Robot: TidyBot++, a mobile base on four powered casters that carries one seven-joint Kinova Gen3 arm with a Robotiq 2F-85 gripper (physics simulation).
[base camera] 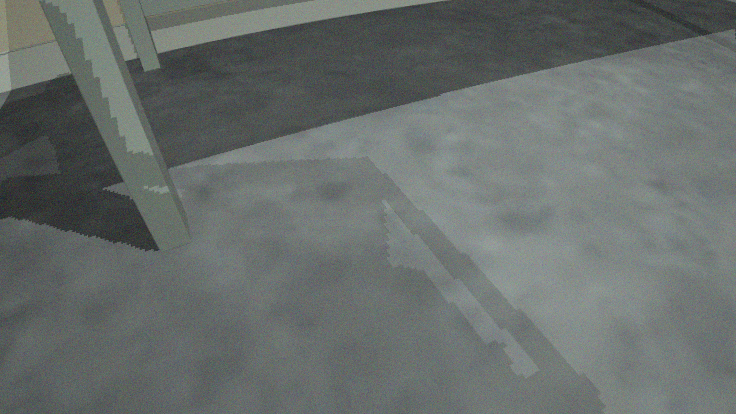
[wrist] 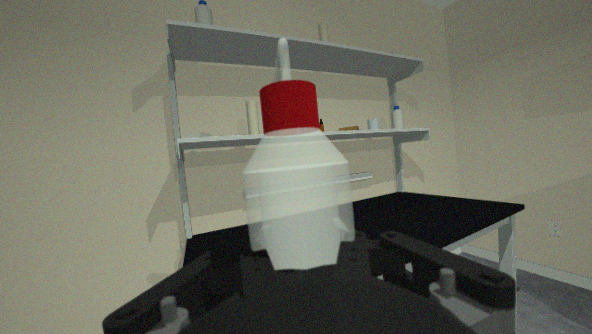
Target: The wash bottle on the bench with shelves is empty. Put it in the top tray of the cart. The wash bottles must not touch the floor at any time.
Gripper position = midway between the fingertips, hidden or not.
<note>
I see my gripper (wrist: 302, 233), a wash bottle (wrist: 297, 187) and a bench with shelves (base camera: 88, 43).
The bench with shelves is seen too in the wrist view (wrist: 188, 41). The base camera view does not show the wash bottle: it is out of frame.
</note>
